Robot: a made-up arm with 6 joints. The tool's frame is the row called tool.
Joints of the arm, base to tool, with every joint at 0 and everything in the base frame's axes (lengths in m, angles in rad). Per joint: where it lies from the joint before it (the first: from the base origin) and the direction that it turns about. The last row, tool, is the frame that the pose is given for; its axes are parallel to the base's.
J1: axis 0 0 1 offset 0 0 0.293
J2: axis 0 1 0 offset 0 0 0
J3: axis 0 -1 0 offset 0 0 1.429
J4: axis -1 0 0 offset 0 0 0
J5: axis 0 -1 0 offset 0.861 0 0
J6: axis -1 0 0 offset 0 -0.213 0
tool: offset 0 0 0
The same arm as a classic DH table. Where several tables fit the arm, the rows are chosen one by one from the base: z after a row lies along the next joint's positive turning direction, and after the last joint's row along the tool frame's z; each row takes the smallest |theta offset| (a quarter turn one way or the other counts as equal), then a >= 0, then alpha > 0; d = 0 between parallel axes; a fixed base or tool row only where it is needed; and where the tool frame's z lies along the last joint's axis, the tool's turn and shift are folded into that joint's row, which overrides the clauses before.
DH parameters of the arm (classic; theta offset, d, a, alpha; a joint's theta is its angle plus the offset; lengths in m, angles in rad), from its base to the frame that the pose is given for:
J1: 0 0.293 0 -1.5708
J2: -1.5708 0 1.429 3.1416
J3: 0 0 0 -1.5708
J4: 0 -0.861 0 1.5708
J5: 0 0.213 0 -1.5708
J6: 1.5708 0 0 1.5708
tool (fixed): -1.5708 0 0 0

